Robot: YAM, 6 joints.
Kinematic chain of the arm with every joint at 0, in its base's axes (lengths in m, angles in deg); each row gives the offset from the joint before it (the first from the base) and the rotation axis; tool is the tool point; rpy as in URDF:
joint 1: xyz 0 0 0.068 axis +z
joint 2: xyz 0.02 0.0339 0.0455 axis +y
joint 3: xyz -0.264 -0.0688 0 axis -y
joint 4: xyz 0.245 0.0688 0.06 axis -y
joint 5: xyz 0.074 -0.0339 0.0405 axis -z
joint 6: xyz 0.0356 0 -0.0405 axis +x
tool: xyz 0 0 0 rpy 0 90 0
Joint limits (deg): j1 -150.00..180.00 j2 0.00..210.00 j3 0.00..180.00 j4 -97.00..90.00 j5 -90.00..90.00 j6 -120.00..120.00
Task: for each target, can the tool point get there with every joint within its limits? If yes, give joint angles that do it. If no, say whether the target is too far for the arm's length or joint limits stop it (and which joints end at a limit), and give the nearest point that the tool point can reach.
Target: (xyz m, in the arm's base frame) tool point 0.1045 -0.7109 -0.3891
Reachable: no: too far | nearest point 0.0775 -0.5271 -0.2426 | short by 0.237 m
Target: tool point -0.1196 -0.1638 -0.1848
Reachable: yes | joints -124.14 168.21 49.70 22.44 11.39 16.08
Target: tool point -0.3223 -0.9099 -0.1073
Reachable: no: too far | nearest point -0.2102 -0.5933 -0.0289 | short by 0.345 m
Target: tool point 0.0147 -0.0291 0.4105
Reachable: yes | joints 12.75 26.06 68.69 -61.39 62.84 -56.43
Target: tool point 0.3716 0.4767 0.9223
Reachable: no: too far | nearest point 0.2376 0.3049 0.6208 | short by 0.372 m
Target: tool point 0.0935 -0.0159 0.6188
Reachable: yes | joints 2.23 63.20 90.55 61.68 33.17 40.67
